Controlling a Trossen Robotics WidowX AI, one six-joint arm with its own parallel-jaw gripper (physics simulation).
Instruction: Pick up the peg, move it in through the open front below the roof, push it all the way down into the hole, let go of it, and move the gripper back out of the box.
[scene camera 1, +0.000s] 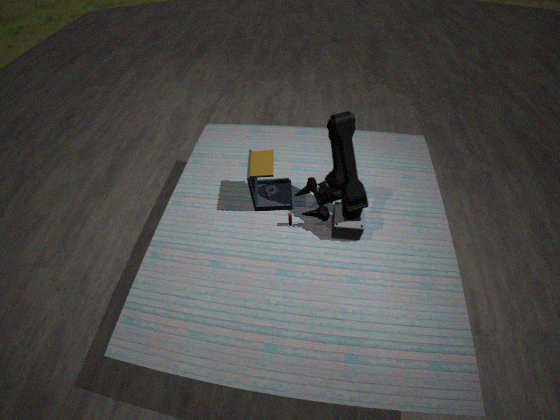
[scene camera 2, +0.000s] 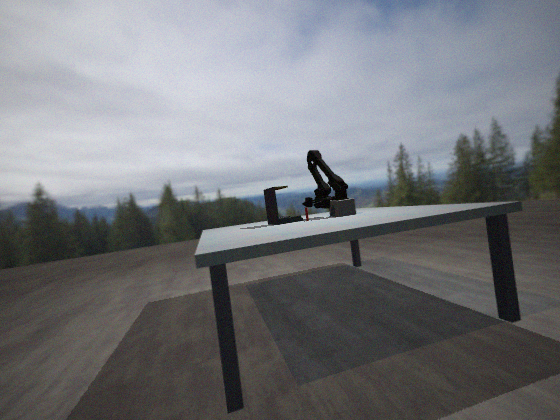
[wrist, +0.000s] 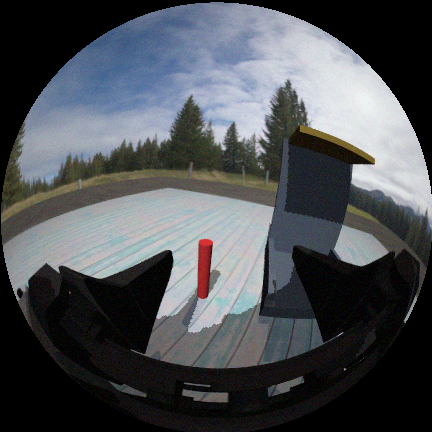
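Where they show: gripper, fingertip midpoint: (scene camera 1: 298, 204) (scene camera 2: 307, 204) (wrist: 234, 255); arm's base at its link origin: (scene camera 1: 351, 213) (scene camera 2: 341, 199).
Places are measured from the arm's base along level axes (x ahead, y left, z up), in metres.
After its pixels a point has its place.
Observation:
A red peg (scene camera 1: 290, 219) {y -0.008, x 0.243, z -0.051 m} (scene camera 2: 307, 214) {y -0.007, x 0.244, z -0.060 m} (wrist: 204, 269) {y -0.018, x 0.238, z -0.049 m} stands upright on the table, beside the box. The box has a dark tray-like base (scene camera 1: 275, 201) {y -0.130, x 0.313, z -0.090 m}, a tall back wall (scene camera 2: 271, 206) {y -0.147, x 0.408, z 0.013 m} (wrist: 316, 200) {y -0.164, x 0.399, z 0.024 m} and a yellow roof (scene camera 1: 262, 163) {y -0.160, x 0.350, z 0.125 m} (wrist: 335, 145) {y -0.156, x 0.317, z 0.116 m}. The hole fitting (scene camera 1: 271, 189) {y -0.181, x 0.332, z -0.066 m} shows on the box floor in scene camera 1; in the wrist view it does not show. My gripper (scene camera 1: 299, 204) {y -0.050, x 0.210, z -0.003 m} (wrist: 234, 255) {y -0.050, x 0.210, z -0.003 m} is open and empty. Its fingertips point toward the peg and the box, a short way from both. In the wrist view the peg shows between the fingers, nearer the left one, and the right finger overlaps the box's base.
The arm's base block (scene camera 1: 347, 230) {y 0.061, x 0.019, z -0.025 m} (scene camera 2: 343, 207) {y 0.059, x 0.037, z -0.047 m} stands on the table (scene camera 1: 300, 310) {y 0.350, x 0.206, z -0.099 m} (scene camera 2: 350, 227) {y 0.571, x 0.381, z -0.099 m}, to the right of the peg and box in scene camera 1. The arm (scene camera 1: 345, 160) {y -0.072, x 0.049, z 0.223 m} rises above it. The box's low rim (scene camera 1: 291, 194) {y -0.160, x 0.240, z -0.078 m} faces the gripper.

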